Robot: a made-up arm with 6 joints. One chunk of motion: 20 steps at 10 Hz.
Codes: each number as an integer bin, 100 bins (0 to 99) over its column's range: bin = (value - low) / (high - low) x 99, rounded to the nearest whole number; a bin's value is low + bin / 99 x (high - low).
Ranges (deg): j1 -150.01..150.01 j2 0..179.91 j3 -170..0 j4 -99.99..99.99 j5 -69.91..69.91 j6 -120.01..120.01
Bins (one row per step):
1: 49 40 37 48 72 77
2: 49 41 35 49 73 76
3: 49 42 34 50 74 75
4: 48 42 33 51 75 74
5: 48 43 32 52 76 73
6: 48 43 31 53 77 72
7: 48 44 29 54 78 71
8: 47 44 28 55 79 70
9: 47 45 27 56 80 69
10: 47 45 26 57 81 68
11: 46 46 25 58 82 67
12: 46 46 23 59 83 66
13: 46 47 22 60 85 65
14: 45 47 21 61 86 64
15: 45 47 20 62 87 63
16: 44 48 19 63 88 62
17: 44 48 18 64 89 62
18: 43 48 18 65 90 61
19: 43 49 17 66 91 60
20: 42 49 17 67 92 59
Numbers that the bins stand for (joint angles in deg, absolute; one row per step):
1: -1.52 72.69 -106.46 -3.03 31.78 66.67
2: -1.52 74.51 -109.90 -1.01 33.19 64.25
3: -1.52 76.33 -111.62 1.01 34.60 61.82
4: -4.55 76.33 -113.33 3.03 36.01 59.40
5: -4.55 78.14 -115.05 5.05 37.43 56.97
6: -4.55 78.14 -116.77 7.07 38.84 54.55
7: -4.55 79.96 -120.20 9.09 40.25 52.13
8: -7.58 79.96 -121.92 11.11 41.66 49.70
9: -7.58 81.78 -123.64 13.13 43.08 47.28
10: -7.58 81.78 -125.35 15.15 44.49 44.85
11: -10.61 83.59 -127.07 17.17 45.90 42.43
12: -10.61 83.59 -130.51 19.19 47.31 40.00
13: -10.61 85.41 -132.22 21.21 50.14 37.58
14: -13.64 85.41 -133.94 23.23 51.55 35.15
15: -13.64 85.41 -135.66 25.25 52.96 32.73
16: -16.67 87.23 -137.37 27.27 54.37 30.31
17: -16.67 87.23 -139.09 29.29 55.79 30.31
18: -19.70 87.23 -139.09 31.31 57.20 27.88
19: -19.70 89.05 -140.81 33.33 58.61 25.46
20: -22.73 89.05 -140.81 35.35 60.02 23.03

